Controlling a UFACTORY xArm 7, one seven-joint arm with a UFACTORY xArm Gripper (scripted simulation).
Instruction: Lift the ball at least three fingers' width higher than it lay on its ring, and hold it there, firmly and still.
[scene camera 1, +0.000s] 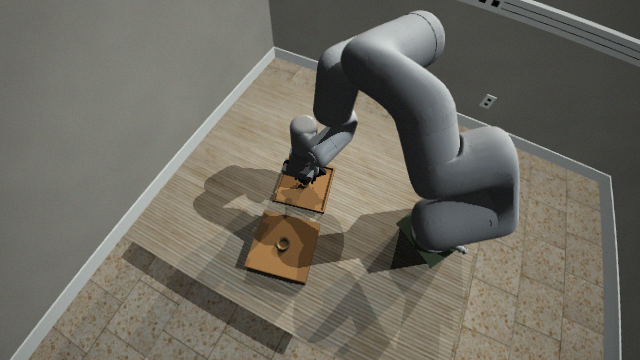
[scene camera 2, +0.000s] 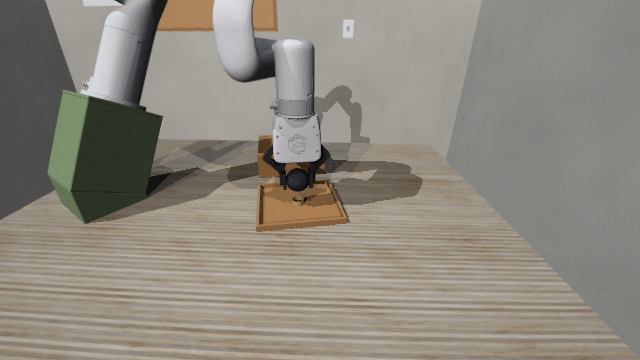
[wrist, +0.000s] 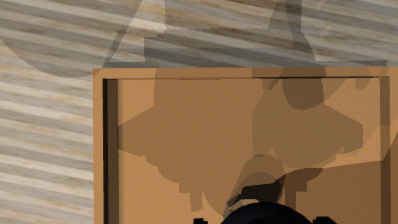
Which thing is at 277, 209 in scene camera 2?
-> A shallow tray.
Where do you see a shallow tray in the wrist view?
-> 306, 137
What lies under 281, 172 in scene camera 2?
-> My gripper.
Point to a shallow tray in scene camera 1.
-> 313, 197
